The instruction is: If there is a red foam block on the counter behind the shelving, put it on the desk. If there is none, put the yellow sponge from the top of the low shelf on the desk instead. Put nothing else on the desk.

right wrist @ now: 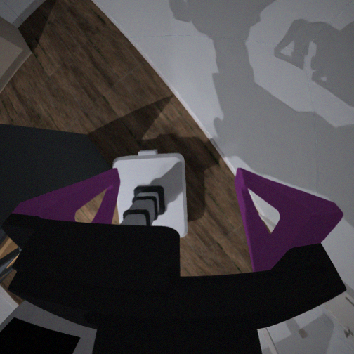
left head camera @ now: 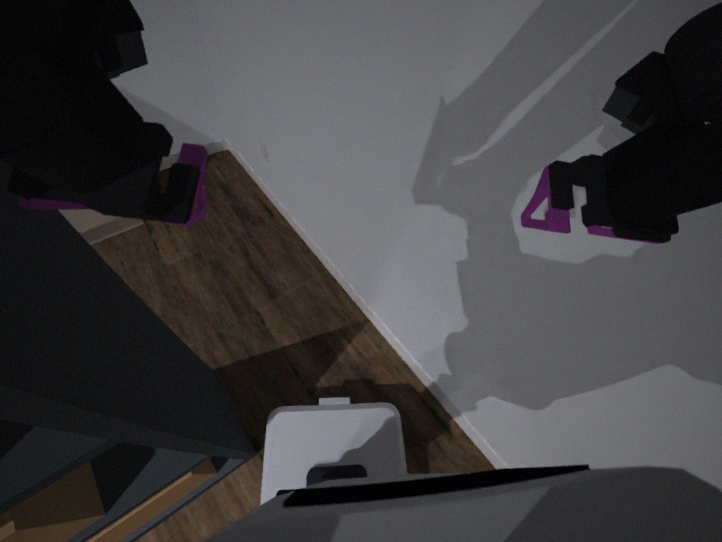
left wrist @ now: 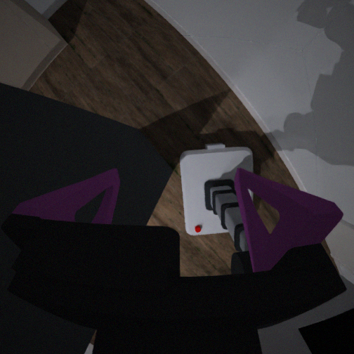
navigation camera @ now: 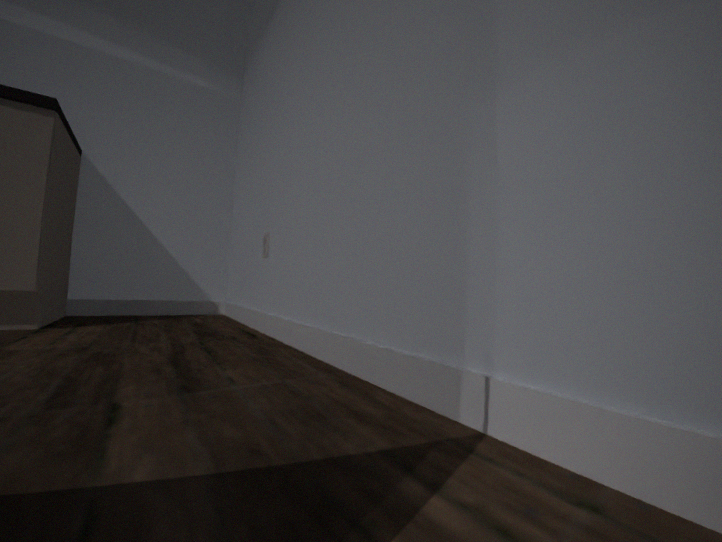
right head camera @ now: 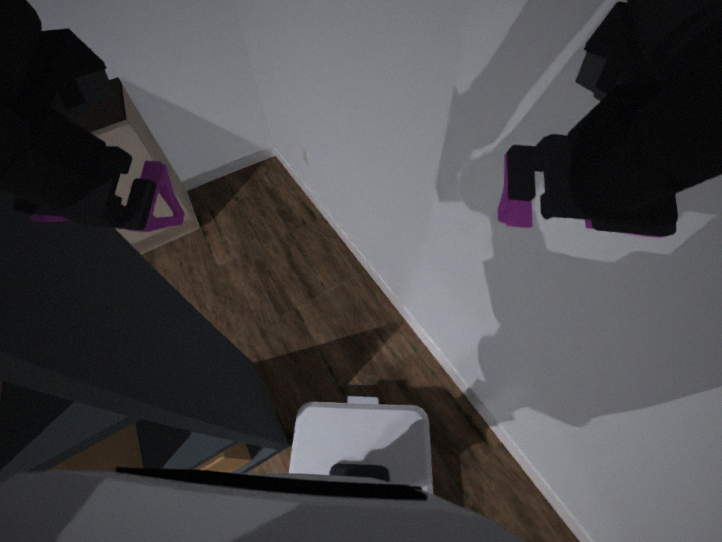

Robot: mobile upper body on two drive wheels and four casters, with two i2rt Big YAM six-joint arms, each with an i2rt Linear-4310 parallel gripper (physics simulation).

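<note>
The counter, a beige cabinet with a dark top, stands beyond the tall dark shelving. In the right head camera a small part of its dark top shows beside the left arm; most of the top is hidden. My left gripper is open and empty, in front of the shelving's side panel in the head views. My right gripper is open and empty, against the wall in the head views. No red foam block, yellow sponge, low shelf or desk shows.
A white wall with a baseboard runs diagonally along the right side. Wooden floor lies between wall and shelving. Brown boxes sit in the shelving. My white base stands close to the shelving's corner.
</note>
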